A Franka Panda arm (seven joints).
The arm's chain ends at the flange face. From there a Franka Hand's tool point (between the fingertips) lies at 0.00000 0.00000 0.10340 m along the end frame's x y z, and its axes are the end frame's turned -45 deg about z.
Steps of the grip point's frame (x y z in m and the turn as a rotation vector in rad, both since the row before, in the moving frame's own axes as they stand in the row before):
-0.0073 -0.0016 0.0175 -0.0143 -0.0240 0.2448
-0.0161 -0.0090 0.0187 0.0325 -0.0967 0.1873
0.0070 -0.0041 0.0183 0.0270 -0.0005 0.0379
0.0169 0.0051 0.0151 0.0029 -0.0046 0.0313
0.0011 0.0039 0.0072 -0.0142 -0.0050 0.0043
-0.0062 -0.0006 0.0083 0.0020 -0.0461 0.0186
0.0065 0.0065 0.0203 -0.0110 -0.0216 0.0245
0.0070 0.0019 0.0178 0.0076 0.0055 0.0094
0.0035 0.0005 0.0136 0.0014 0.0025 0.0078
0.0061 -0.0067 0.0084 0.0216 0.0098 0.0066
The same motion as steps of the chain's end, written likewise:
-0.0053 0.0013 0.0175 -0.0271 -0.0069 0.2448
-0.0079 0.0012 0.0192 -0.0454 -0.0914 0.1873
0.0040 -0.0059 0.0183 0.0187 -0.0194 0.0379
0.0161 -0.0085 0.0151 -0.0012 -0.0053 0.0313
0.0029 0.0006 0.0072 -0.0136 0.0065 0.0043
-0.0013 0.0008 0.0084 -0.0312 -0.0340 0.0186
0.0100 -0.0024 0.0203 -0.0231 -0.0075 0.0245
0.0064 -0.0026 0.0178 0.0093 -0.0015 0.0094
0.0027 -0.0018 0.0136 0.0028 0.0008 0.0078
0.0004 -0.0068 0.0084 0.0222 -0.0083 0.0066

